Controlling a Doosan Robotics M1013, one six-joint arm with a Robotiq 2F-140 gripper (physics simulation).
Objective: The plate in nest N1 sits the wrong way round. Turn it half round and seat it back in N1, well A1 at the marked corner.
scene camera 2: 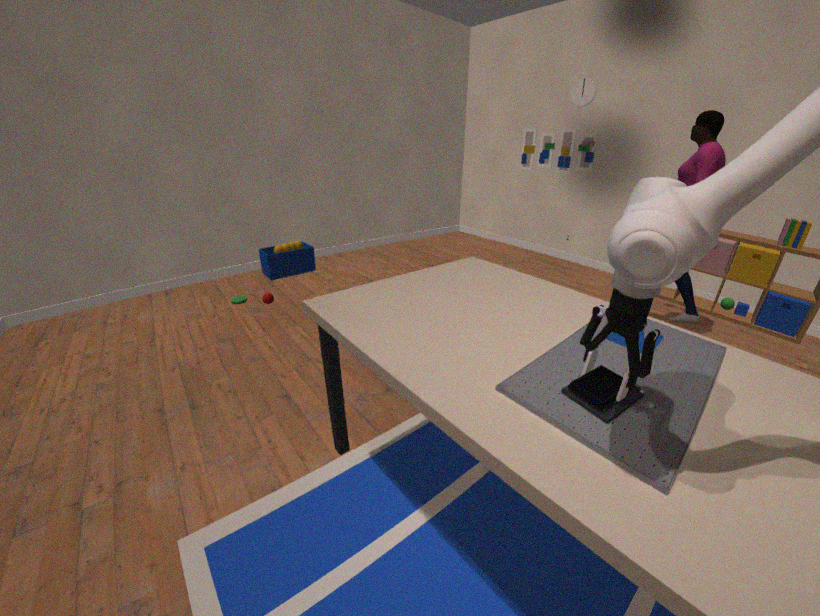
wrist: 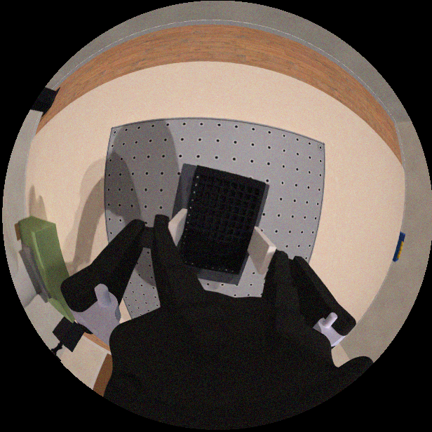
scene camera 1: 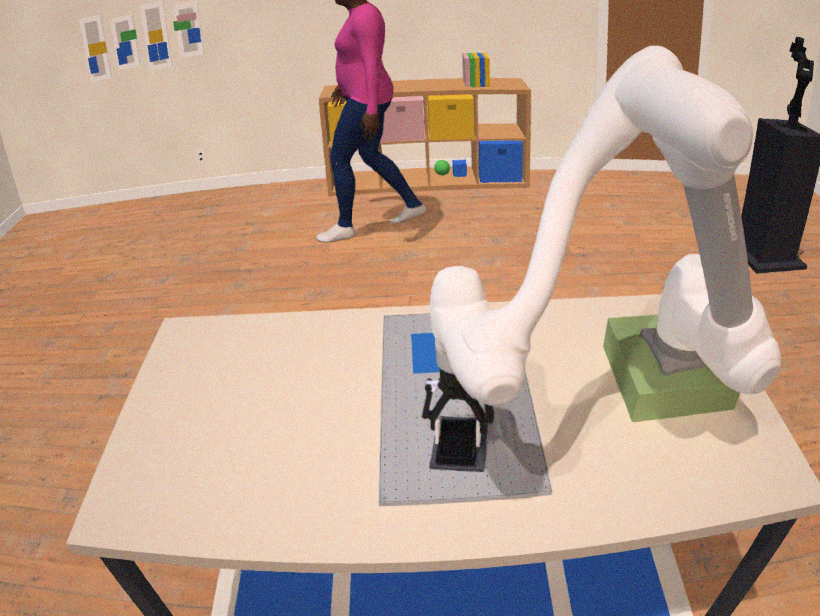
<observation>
I see my gripper, a black well plate and a dark grey nest.
My gripper also shows in the wrist view and in scene camera 1.
</observation>
